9 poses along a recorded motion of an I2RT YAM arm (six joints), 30 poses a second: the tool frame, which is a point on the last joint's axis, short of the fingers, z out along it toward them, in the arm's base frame.
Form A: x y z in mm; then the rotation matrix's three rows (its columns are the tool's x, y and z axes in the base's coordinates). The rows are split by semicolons.
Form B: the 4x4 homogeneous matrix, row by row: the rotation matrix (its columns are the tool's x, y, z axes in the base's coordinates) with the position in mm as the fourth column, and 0 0 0 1 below. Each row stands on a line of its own. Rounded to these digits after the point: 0 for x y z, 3 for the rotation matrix.
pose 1, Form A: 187 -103 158; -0.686 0.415 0.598; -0.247 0.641 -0.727; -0.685 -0.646 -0.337
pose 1, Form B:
-0.686 0.415 0.598 187
-0.247 0.641 -0.727 -103
-0.685 -0.646 -0.337 158
0 0 0 1

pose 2, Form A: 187 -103 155; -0.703 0.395 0.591; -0.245 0.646 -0.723; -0.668 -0.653 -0.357
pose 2, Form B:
-0.703 0.395 0.591 187
-0.245 0.646 -0.723 -103
-0.668 -0.653 -0.357 155
0 0 0 1

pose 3, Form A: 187 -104 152; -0.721 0.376 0.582; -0.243 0.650 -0.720; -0.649 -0.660 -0.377
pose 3, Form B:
-0.721 0.376 0.582 187
-0.243 0.650 -0.720 -104
-0.649 -0.660 -0.377 152
0 0 0 1

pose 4, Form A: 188 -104 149; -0.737 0.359 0.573; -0.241 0.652 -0.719; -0.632 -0.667 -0.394
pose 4, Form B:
-0.737 0.359 0.573 188
-0.241 0.652 -0.719 -104
-0.632 -0.667 -0.394 149
0 0 0 1

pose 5, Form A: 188 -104 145; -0.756 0.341 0.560; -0.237 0.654 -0.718; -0.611 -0.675 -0.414
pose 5, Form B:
-0.756 0.341 0.560 188
-0.237 0.654 -0.718 -104
-0.611 -0.675 -0.414 145
0 0 0 1

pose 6, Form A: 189 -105 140; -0.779 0.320 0.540; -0.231 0.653 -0.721; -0.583 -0.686 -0.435
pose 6, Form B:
-0.779 0.320 0.540 189
-0.231 0.653 -0.721 -105
-0.583 -0.686 -0.435 140
0 0 0 1

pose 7, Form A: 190 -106 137; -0.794 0.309 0.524; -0.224 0.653 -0.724; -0.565 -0.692 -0.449
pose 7, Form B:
-0.794 0.309 0.524 190
-0.224 0.653 -0.724 -106
-0.565 -0.692 -0.449 137
0 0 0 1

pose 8, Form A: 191 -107 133; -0.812 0.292 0.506; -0.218 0.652 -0.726; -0.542 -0.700 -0.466
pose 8, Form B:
-0.812 0.292 0.506 191
-0.218 0.652 -0.726 -107
-0.542 -0.700 -0.466 133
0 0 0 1

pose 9, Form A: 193 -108 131; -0.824 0.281 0.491; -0.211 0.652 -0.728; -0.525 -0.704 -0.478
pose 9, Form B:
-0.824 0.281 0.491 193
-0.211 0.652 -0.728 -108
-0.525 -0.704 -0.478 131
0 0 0 1

